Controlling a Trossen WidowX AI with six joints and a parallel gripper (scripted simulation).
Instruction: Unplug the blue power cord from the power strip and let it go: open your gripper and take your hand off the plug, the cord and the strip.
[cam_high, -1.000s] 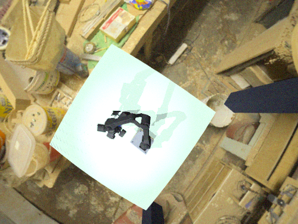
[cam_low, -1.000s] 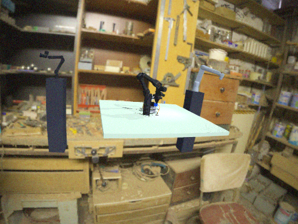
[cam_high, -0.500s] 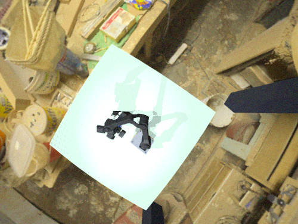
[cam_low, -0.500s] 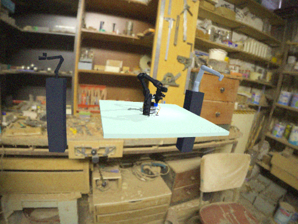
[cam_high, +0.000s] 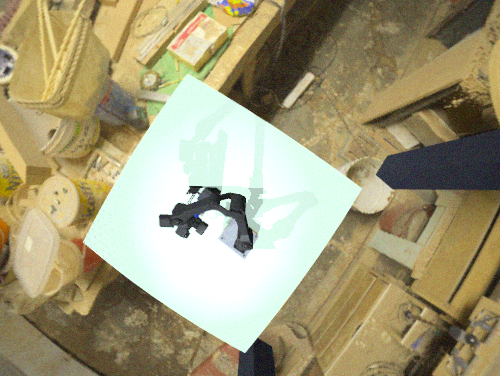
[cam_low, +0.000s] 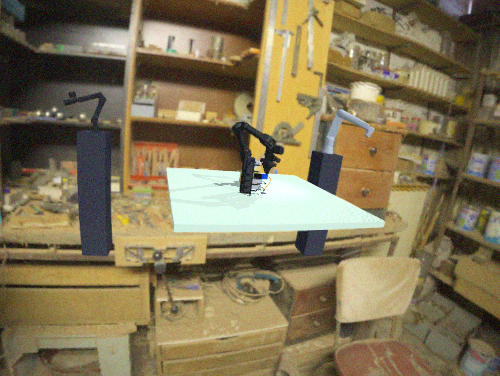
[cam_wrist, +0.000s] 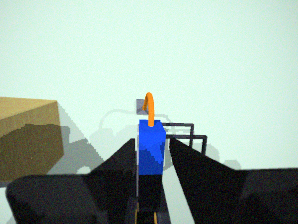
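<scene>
The blue plug is 3 cm to the right of my gripper tip.
</scene>
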